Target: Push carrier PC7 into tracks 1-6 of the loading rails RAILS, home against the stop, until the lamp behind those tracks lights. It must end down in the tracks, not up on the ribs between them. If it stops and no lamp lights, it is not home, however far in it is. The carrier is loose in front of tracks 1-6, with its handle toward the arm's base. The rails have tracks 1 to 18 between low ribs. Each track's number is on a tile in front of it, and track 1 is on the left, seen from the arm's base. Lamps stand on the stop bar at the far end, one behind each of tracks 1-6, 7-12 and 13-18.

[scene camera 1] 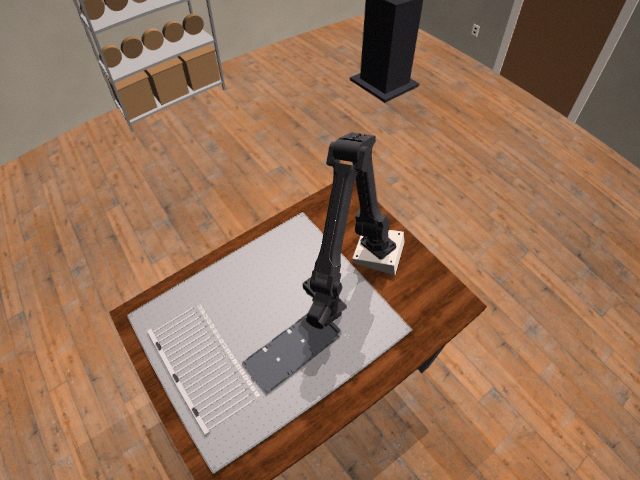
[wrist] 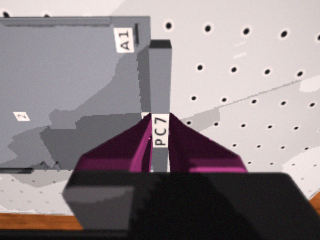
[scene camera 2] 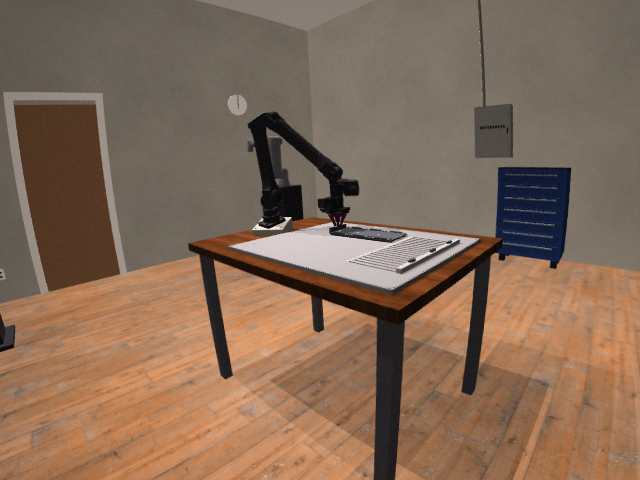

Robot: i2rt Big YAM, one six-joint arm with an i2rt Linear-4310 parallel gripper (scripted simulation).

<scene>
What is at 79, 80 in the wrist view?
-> A carrier PC7.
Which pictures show the carrier PC7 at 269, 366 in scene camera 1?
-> Scene camera 1, the wrist view and scene camera 2: all of them.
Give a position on a carrier PC7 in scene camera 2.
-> At 354, 232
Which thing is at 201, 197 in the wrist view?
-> The gripper.
</scene>
